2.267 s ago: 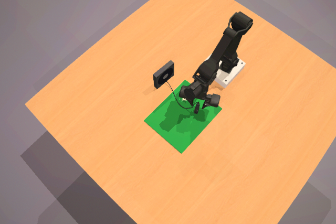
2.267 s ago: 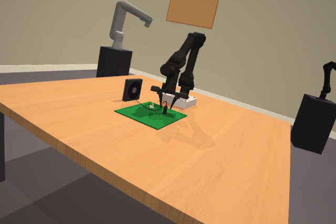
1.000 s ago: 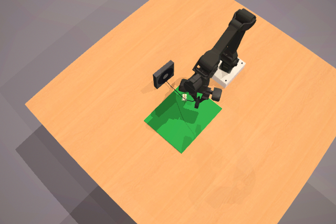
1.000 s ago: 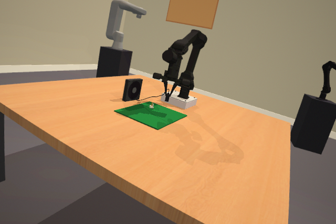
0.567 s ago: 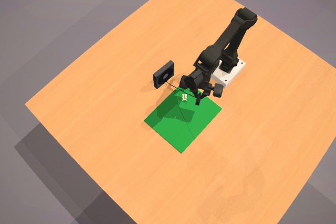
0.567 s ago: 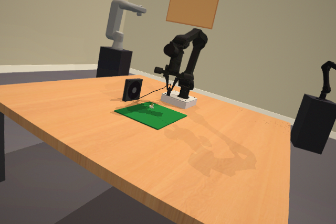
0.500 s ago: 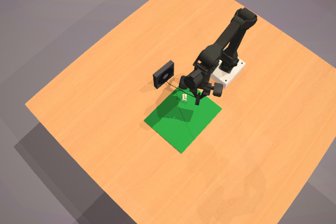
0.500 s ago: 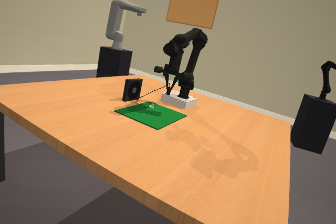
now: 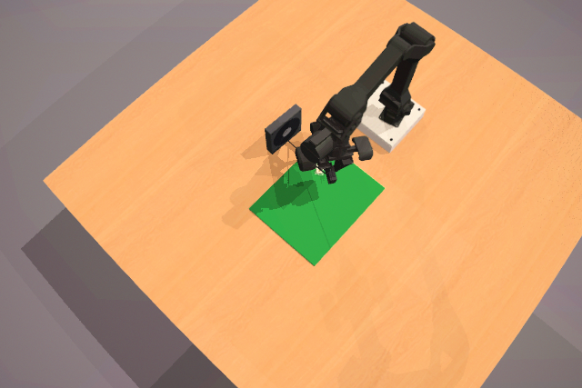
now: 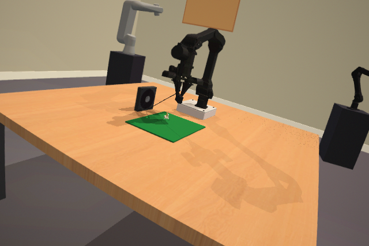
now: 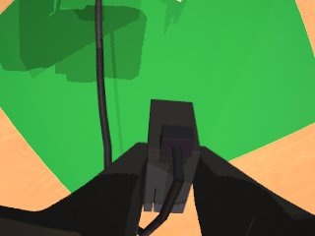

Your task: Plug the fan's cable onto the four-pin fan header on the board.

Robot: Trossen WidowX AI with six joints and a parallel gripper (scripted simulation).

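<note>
Right now the green board is 140 mm below my gripper tip, 30 mm ahead of it and 10 mm to the right of it. From my gripper tip the other things lie so: black fan 180 mm to the right, 80 mm behind, 70 mm below; dark plug 10 mm below, 10 mm ahead; white four-pin fan header 130 mm below, 50 mm to the right, 50 mm behind.
</note>
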